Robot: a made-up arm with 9 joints. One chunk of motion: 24 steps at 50 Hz.
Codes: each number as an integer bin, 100 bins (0 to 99) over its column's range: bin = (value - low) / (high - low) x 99, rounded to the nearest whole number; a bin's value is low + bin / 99 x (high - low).
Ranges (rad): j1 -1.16..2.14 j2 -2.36..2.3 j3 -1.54..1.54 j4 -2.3..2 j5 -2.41..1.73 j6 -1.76..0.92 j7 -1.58..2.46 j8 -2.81..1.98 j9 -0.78..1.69
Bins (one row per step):
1: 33 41 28 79 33 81 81 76 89
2: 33 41 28 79 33 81 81 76 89
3: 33 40 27 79 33 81 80 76 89
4: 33 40 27 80 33 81 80 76 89
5: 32 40 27 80 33 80 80 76 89
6: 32 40 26 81 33 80 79 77 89
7: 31 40 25 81 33 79 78 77 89
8: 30 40 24 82 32 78 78 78 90
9: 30 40 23 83 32 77 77 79 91
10: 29 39 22 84 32 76 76 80 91
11: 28 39 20 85 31 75 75 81 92
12: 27 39 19 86 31 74 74 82 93
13: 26 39 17 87 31 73 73 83 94
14: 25 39 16 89 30 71 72 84 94
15: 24 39 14 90 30 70 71 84 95
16: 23 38 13 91 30 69 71 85 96
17: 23 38 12 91 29 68 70 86 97
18: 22 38 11 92 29 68 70 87 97
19: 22 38 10 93 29 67 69 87 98
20: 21 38 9 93 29 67 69 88 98
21: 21 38 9 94 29 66 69 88 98
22: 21 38 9 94 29 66 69 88 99
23: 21 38 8 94 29 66 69 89 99
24: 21 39 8 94 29 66 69 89 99
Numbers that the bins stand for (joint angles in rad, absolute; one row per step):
1: -0.0600 -0.4301 -0.6689 1.1313 -1.0300 0.4327 1.7255 0.8672 1.4405
2: -0.0600 -0.4301 -0.6689 1.1313 -1.0300 0.4327 1.7255 0.8672 1.4405
3: -0.0600 -0.4772 -0.7000 1.1313 -1.0300 0.4327 1.6846 0.8672 1.4405
4: -0.0600 -0.4772 -0.7000 1.1747 -1.0300 0.4327 1.6846 0.8672 1.4405
5: -0.0933 -0.4772 -0.7000 1.1747 -1.0300 0.4057 1.6846 0.8672 1.4405
6: -0.0933 -0.4772 -0.7311 1.2182 -1.0300 0.4057 1.6438 0.9156 1.4405
7: -0.1267 -0.4772 -0.7622 1.2182 -1.0300 0.3786 1.6030 0.9156 1.4405
8: -0.1600 -0.4772 -0.7933 1.2616 -1.0718 0.3515 1.6030 0.9639 1.4655
9: -0.1600 -0.4772 -0.8244 1.3051 -1.0718 0.3244 1.5622 1.0123 1.4904
10: -0.1933 -0.5242 -0.8556 1.3485 -1.0718 0.2974 1.5214 1.0607 1.4904
11: -0.2267 -0.5242 -0.9178 1.3919 -1.1136 0.2703 1.4806 1.1091 1.5154
12: -0.2600 -0.5242 -0.9489 1.4354 -1.1136 0.2432 1.4398 1.1575 1.5403
13: -0.2933 -0.5242 -1.0111 1.4788 -1.1136 0.2162 1.3990 1.2059 1.5653
14: -0.3267 -0.5242 -1.0422 1.5657 -1.1555 0.1620 1.3582 1.2542 1.5653
15: -0.3600 -0.5242 -1.1044 1.6091 -1.1555 0.1349 1.3174 1.2542 1.5902
16: -0.3933 -0.5713 -1.1356 1.6525 -1.1555 0.1079 1.3174 1.3026 1.6152
17: -0.3933 -0.5713 -1.1667 1.6525 -1.1973 0.0808 1.2766 1.3510 1.6401
18: -0.4267 -0.5713 -1.1978 1.6960 -1.1973 0.0808 1.2766 1.3994 1.6401
19: -0.4267 -0.5713 -1.2289 1.7394 -1.1973 0.0537 1.2358 1.3994 1.6651
20: -0.4600 -0.5713 -1.2600 1.7394 -1.1973 0.0537 1.2358 1.4478 1.6651
21: -0.4600 -0.5713 -1.2600 1.7828 -1.1973 0.0267 1.2358 1.4478 1.6651
22: -0.4600 -0.5713 -1.2600 1.7828 -1.1973 0.0267 1.2358 1.4478 1.6900
23: -0.4600 -0.5713 -1.2911 1.7828 -1.1973 0.0267 1.2358 1.4962 1.6900
24: -0.4600 -0.5242 -1.2911 1.7828 -1.1973 0.0267 1.2358 1.4962 1.6900

